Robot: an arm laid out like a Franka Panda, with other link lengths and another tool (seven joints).
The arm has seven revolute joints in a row. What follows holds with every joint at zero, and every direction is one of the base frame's.
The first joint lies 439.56 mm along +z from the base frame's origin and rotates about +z.
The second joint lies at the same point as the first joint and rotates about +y.
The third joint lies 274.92 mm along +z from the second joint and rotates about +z.
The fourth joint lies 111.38 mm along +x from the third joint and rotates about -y.
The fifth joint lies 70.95 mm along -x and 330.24 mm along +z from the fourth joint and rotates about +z.
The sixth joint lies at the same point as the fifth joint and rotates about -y.
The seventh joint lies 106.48 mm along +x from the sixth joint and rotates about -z.
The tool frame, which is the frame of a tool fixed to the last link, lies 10 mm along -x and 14 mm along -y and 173.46 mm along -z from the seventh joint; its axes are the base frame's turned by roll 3.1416, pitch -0.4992 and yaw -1.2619 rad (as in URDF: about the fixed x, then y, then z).
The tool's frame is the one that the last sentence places.
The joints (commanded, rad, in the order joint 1, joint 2, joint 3, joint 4, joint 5, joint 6, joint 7), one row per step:
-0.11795, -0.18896, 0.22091, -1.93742, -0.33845, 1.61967, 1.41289
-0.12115, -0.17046, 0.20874, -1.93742, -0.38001, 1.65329, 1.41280
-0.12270, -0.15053, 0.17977, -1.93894, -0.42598, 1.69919, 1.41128
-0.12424, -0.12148, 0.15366, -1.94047, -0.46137, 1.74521, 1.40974
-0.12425, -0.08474, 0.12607, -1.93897, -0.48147, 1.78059, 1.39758
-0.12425, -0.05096, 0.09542, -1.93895, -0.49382, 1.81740, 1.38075
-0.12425, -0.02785, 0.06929, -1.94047, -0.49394, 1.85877, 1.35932
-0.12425, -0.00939, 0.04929, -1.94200, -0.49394, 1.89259, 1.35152
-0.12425, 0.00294, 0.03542, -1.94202, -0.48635, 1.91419, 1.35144
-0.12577, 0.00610, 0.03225, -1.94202, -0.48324, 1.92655, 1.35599
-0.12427, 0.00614, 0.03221, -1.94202, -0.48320, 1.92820, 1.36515
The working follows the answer.
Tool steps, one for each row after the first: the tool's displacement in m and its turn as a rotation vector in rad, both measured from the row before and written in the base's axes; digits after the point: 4 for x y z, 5 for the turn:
0.0092, -0.0123, -0.0042, -0.03120, -0.01598, 0.00559
0.0106, -0.0197, -0.0044, -0.03121, -0.02277, -0.00034
0.0107, -0.0167, -0.0097, -0.02099, -0.01154, 0.00231
0.0089, -0.0154, -0.0143, -0.00681, 0.00875, 0.00461
0.0073, -0.0159, -0.0142, -0.00012, 0.00876, 0.00470
0.0064, -0.0118, -0.0099, 0.00960, -0.00244, 0.01162
0.0049, -0.0089, -0.0081, 0.00663, -0.00673, 0.00204
0.0030, -0.0053, -0.0055, 0.01072, -0.00759, -0.00704
0.0018, -0.0014, -0.0010, 0.00425, -0.01020, -0.00457
0.0005, 0.0010, 0.0000, -0.00001, -0.00543, -0.00609

Tool pose at each row, in the base's axes (x y z in m, rotation vector in rad; rounded; the steps above come from the unrounded poses):
0.4672, 0.0026, 0.5650, 0.62689, -2.31088, 0.62543
0.4764, -0.0097, 0.5608, 0.61609, -2.31041, 0.67011
0.4870, -0.0294, 0.5565, 0.59659, -2.31653, 0.71514
0.4976, -0.0461, 0.5468, 0.58722, -2.31644, 0.74491
0.5065, -0.0615, 0.5325, 0.59184, -2.30440, 0.75066
0.5139, -0.0774, 0.5183, 0.59955, -2.29570, 0.74900
0.5203, -0.0892, 0.5084, 0.61716, -2.30110, 0.74499
0.5251, -0.0981, 0.5003, 0.62098, -2.31028, 0.74175
0.5282, -0.1034, 0.4947, 0.61555, -2.32365, 0.73009
0.5300, -0.1048, 0.4937, 0.60956, -2.33577, 0.72798
0.5305, -0.1038, 0.4937, 0.60093, -2.34161, 0.72775

